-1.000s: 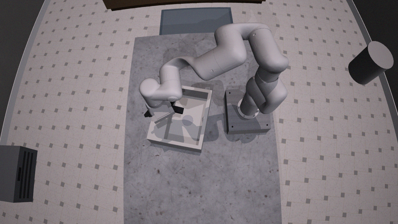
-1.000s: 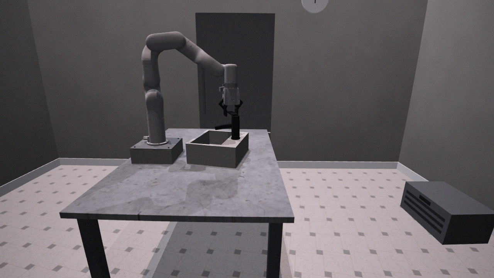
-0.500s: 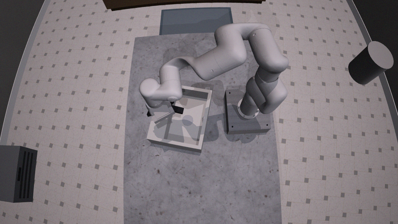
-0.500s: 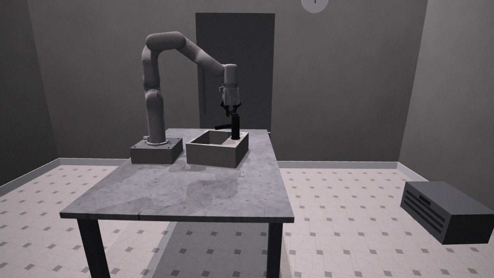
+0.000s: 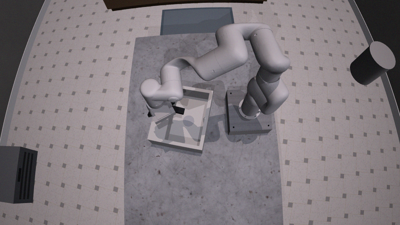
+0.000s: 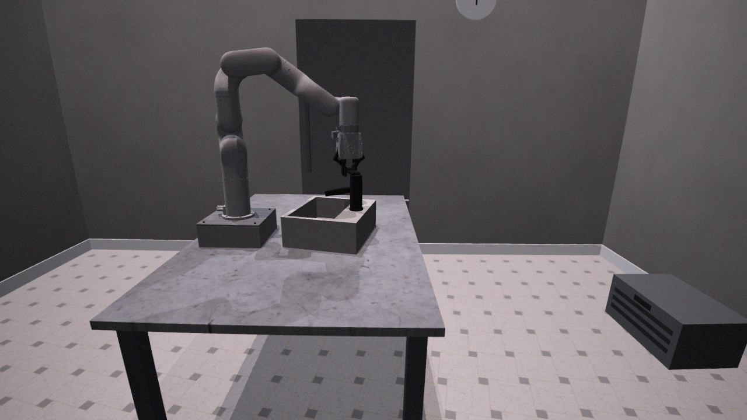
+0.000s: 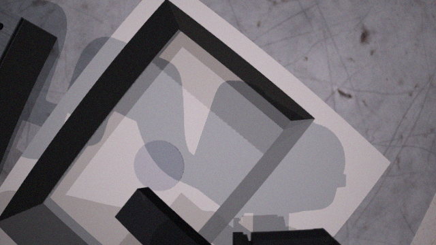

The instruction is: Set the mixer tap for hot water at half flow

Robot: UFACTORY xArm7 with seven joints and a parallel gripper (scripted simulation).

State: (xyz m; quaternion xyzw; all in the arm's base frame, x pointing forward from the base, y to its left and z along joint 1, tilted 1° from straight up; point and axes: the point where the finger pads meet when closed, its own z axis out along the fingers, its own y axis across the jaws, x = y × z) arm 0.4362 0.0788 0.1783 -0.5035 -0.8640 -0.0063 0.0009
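My hand is 40 mm to the left of the black mixer tap, 40 mm above it and 10 mm short of it. Round my hand: lever (20 mm to the right, 10 mm ahead); then grey sink block (230 mm below, 80 mm behind, 40 mm to the right).
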